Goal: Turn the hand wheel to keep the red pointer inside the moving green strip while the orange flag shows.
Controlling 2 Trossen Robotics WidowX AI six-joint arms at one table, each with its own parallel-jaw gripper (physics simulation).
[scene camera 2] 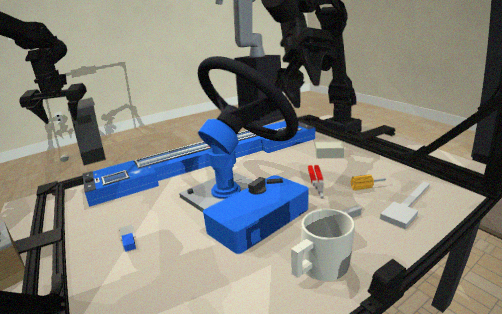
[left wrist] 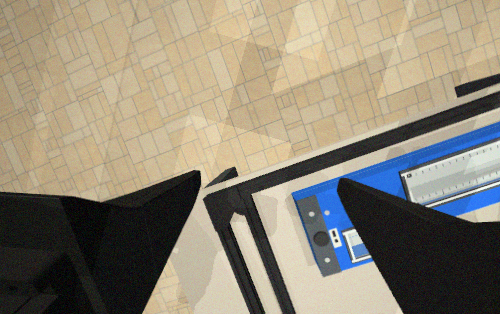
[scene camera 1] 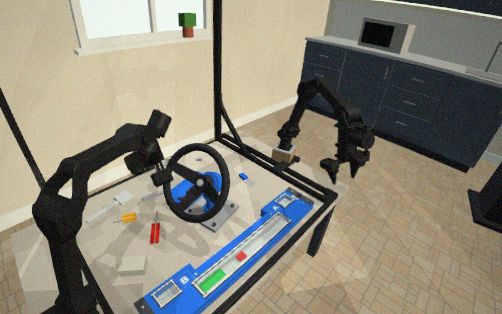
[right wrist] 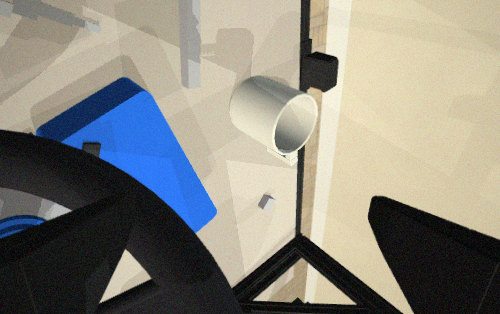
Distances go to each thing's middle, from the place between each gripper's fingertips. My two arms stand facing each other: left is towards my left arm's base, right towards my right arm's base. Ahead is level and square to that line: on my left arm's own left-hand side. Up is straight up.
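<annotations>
The black hand wheel (scene camera 2: 236,118) is 2 cm above my left hand, 41 cm behind it and 35 cm to the right of it. The white mug (scene camera 2: 324,254), counted from that same left hand, is 14 cm below, 72 cm behind and 23 cm to the right.
As for the black hand wheel and my right hand, the hand is 2 cm above the wheel, 15 cm short of it and 3 cm to the right of it. The white mug is 18 cm below my right hand, 16 cm behind it and 15 cm to the left of it.
</annotations>
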